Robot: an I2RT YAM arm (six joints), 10 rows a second.
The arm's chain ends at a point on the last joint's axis. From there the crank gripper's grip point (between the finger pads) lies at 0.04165 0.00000 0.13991 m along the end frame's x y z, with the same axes.
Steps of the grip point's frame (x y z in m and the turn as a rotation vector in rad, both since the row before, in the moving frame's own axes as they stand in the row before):
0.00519, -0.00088, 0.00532, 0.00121, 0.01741, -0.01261
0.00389, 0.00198, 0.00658, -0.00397, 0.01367, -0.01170
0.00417, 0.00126, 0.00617, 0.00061, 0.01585, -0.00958
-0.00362, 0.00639, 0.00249, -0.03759, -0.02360, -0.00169
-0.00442, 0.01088, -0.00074, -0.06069, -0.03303, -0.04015
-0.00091, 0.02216, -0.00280, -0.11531, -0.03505, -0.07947
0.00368, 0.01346, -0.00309, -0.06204, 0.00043, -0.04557
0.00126, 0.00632, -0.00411, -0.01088, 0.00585, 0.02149
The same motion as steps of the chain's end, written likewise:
0.00277, -0.00017, 0.00607, 0.00121, 0.01741, -0.01261
0.00198, 0.00192, 0.00716, -0.00397, 0.01367, -0.01170
0.00196, 0.00175, 0.00685, 0.00061, 0.01585, -0.00958
-0.00031, 0.00118, 0.00164, -0.03759, -0.02360, -0.00169
0.00008, 0.00393, -0.00183, -0.06069, -0.03303, -0.04015
0.00349, 0.00910, -0.00343, -0.11531, -0.03505, -0.07947
0.00347, 0.00669, -0.00286, -0.06204, 0.00043, -0.04557
0.00047, 0.00390, -0.00385, -0.01088, 0.00585, 0.02149

